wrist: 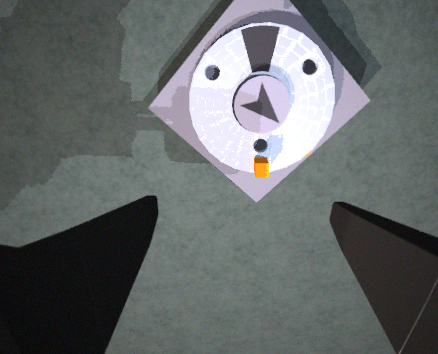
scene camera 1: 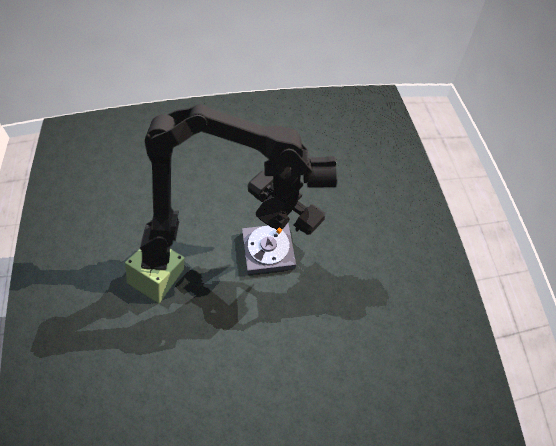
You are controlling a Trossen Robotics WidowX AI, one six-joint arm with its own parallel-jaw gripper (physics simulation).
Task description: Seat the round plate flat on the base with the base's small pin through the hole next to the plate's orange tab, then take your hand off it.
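Frame: origin at the arm's base, x back, y down, z right, level; metres.
Seen in the pictures: gripper, between the fingertips: (wrist: 244,208); arm's base, origin of its link: (scene camera 1: 154,259).
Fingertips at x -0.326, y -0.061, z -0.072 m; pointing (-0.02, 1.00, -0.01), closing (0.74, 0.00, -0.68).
Pixels of each thing's top centre, then the offset from my fingertips to it. "*": a spot on its surface instead. Level surfaces: height alone.
- white round plate, centre of its top: (wrist: 264,106) (scene camera 1: 268,240) dz +0.018, dx +0.038, dy +0.068 m
- square lilac-grey base, centre of its top: (wrist: 262,105) (scene camera 1: 268,242) dz +0.017, dx +0.038, dy +0.080 m
- orange tab, centre of its top: (wrist: 262,171) (scene camera 1: 279,228) dz -0.019, dx +0.009, dy +0.068 m
- dark hole, a spot on its surface: (wrist: 260,145) * dz -0.011, dx +0.018, dy +0.097 m
- small orange mark, a spot on its surface: (wrist: 307,154) * dz -0.043, dx +0.044, dy +0.096 m
- dark green mat, height of its surface: dy +0.121 m
The white round plate (scene camera 1: 281,250) (wrist: 220,115) lies on the square lilac-grey base (scene camera 1: 272,270) (wrist: 175,107), around its raised round hub (wrist: 255,115) with a dark arrow. It looks about level; whether it is fully down is unclear. The orange tab (scene camera 1: 279,230) (wrist: 261,169) stands at the plate's rim, beside a dark hole (wrist: 260,145). No pin can be made out in that hole. A small orange mark (wrist: 307,154) shows at the rim, right of the tab in the wrist view. My gripper (scene camera 1: 284,210) (wrist: 244,208) is open and empty, above and off the tab side, apart from the plate.
The arm's light green mounting block (scene camera 1: 160,287) stands left of the base. The dark green mat (scene camera 1: 350,380) lies under both, with pale floor tiles (scene camera 1: 520,340) along the right. Arm shadows fall across the mat.
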